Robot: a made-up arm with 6 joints.
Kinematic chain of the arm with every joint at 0, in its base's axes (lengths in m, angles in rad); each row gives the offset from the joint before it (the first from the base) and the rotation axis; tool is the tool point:
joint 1: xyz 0 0 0.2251 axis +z
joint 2: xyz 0 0.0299 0 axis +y
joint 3: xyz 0 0 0.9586 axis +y
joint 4: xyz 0 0 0.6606 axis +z
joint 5: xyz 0 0 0 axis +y
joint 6: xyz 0 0 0.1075 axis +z
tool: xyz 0 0 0
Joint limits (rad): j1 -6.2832..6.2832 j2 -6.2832..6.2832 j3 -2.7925..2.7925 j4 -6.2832..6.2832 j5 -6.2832..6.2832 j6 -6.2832..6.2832
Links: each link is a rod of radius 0.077 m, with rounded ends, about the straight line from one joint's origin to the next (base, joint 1, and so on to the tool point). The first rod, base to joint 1, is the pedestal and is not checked.
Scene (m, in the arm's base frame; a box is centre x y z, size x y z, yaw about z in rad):
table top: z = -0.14
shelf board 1: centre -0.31 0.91 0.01 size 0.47 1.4 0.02 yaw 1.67
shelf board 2: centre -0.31 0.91 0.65 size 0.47 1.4 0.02 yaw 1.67
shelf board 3: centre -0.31 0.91 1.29 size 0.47 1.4 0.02 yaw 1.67
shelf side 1: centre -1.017 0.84 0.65 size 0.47 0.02 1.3 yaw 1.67
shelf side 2: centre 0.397 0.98 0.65 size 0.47 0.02 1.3 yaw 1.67
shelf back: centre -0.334 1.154 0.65 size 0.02 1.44 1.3 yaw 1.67
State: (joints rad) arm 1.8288 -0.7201 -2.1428 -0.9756 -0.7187 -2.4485
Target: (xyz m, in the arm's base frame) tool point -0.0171 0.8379 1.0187
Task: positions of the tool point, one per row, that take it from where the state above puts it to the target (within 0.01 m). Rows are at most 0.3 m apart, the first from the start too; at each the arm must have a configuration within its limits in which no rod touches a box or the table.
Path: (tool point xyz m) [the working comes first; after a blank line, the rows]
Joints at the target: 4.8087 -0.0973 -1.6513 -0.9027 -0.4106 -2.4485
Straight joint move there: touches shelf side 2.

1: 0.2694 -0.6875 0.3807
2: 0.3592 -0.5372 0.5158
3: 0.3781 -0.3760 0.6222
4: 0.3325 -0.2358 0.6968
5: 0.2419 -0.1410 0.7377
6: 0.3666 -0.0385 0.7886
7: 0.4448 0.1235 0.8376
8: 0.4531 0.3236 0.8850
9: 0.3774 0.5319 0.9310
10: 0.2167 0.7144 0.9756
11: -0.0171 0.8379 1.0187

